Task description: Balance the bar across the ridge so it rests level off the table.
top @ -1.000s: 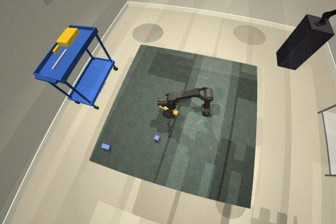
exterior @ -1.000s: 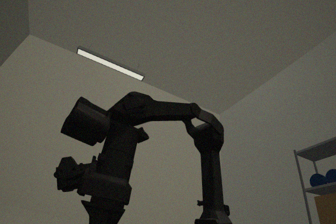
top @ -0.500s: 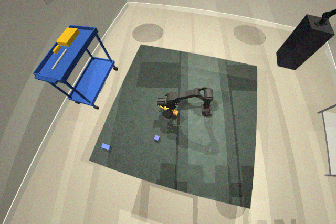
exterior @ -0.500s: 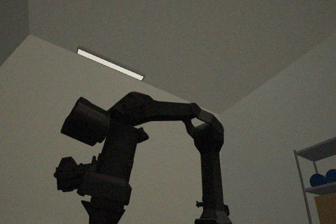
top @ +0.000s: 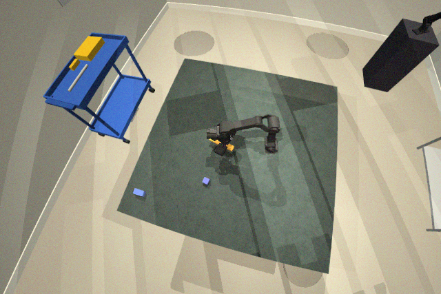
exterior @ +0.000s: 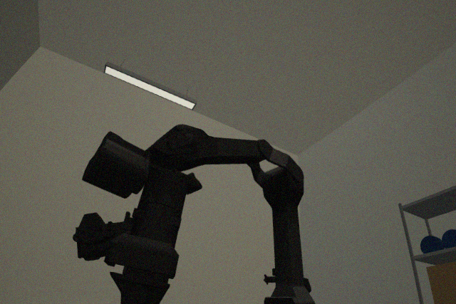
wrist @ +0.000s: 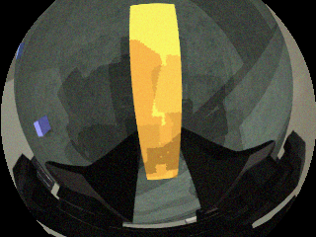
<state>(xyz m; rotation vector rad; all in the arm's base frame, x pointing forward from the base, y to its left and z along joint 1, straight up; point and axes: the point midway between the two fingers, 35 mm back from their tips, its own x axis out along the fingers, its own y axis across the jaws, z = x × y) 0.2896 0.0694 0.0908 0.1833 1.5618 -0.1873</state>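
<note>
Right now my gripper tip is 3 cm short of the bar and 1 cm to the left of it.
</note>
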